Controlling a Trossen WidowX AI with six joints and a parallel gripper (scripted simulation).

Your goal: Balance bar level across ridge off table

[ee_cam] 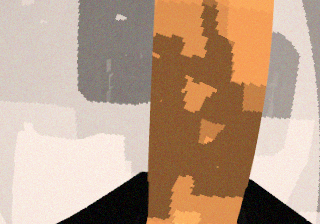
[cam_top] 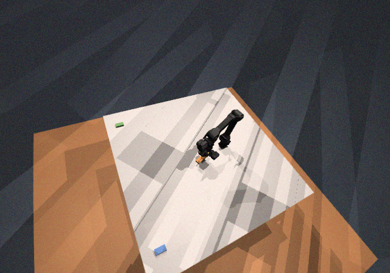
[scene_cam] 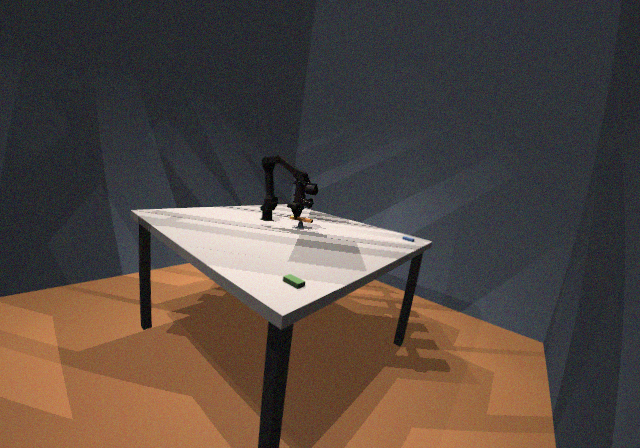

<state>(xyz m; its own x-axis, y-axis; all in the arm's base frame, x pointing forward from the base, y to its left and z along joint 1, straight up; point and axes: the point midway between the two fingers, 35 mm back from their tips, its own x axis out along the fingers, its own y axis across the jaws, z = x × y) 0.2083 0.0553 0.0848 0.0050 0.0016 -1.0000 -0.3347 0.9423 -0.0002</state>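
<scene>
Now: gripper tip 30 mm short of the orange bar and 10 mm to the right of it. Round my gripper tip: blue block 530 mm ahead, 440 mm to the left, 40 mm below; green block 530 mm ahead, 560 mm to the right, 40 mm below.
</scene>
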